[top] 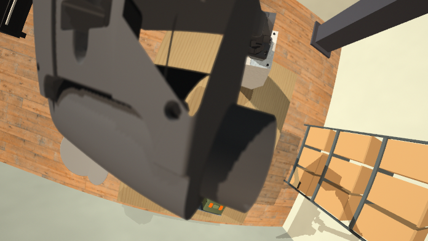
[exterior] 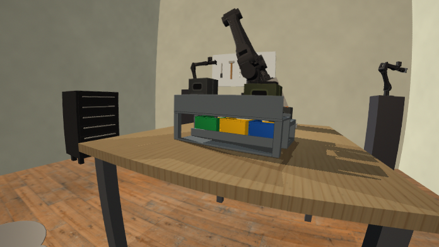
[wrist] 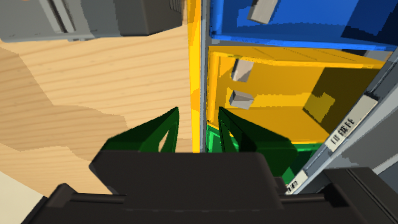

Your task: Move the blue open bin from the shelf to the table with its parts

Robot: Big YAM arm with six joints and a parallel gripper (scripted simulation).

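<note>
My gripper is now 3 cm above the yellow rod. Also, from my hand: grey case 4 cm behind, 12 cm to the left, 2 cm below; yellow bin 10 cm ahead, 1 cm to the right, 5 cm below; blue open bin 11 cm ahead, 10 cm to the left, 5 cm below.
</note>
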